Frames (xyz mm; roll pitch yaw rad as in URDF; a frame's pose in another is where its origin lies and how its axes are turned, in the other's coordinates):
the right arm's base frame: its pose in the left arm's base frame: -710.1 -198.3 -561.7 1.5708 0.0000 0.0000
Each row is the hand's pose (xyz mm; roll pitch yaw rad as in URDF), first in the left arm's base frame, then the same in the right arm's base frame.
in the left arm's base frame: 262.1 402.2 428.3 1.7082 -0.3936 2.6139
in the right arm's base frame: 972.2 990.0 -600.5 3.0591 0.4837 2.6935
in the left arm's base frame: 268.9 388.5 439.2 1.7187 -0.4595 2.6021
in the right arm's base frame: 979.0 1000.9 -586.8 3.0299 0.4785 2.6185
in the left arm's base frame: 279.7 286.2 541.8 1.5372 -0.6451 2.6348
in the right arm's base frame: 989.8 1103.5 -484.5 2.7858 0.3983 2.4309
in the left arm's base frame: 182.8 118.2 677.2 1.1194 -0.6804 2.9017
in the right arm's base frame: 892.9 1238.9 -316.5 2.5375 0.1858 2.4469
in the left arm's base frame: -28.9 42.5 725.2 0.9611 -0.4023 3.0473
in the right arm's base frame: 681.2 1286.9 -240.8 2.4949 0.0867 2.7377
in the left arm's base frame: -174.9 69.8 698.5 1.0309 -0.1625 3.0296
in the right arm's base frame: 535.2 1260.2 -268.1 2.5835 0.1105 2.9781
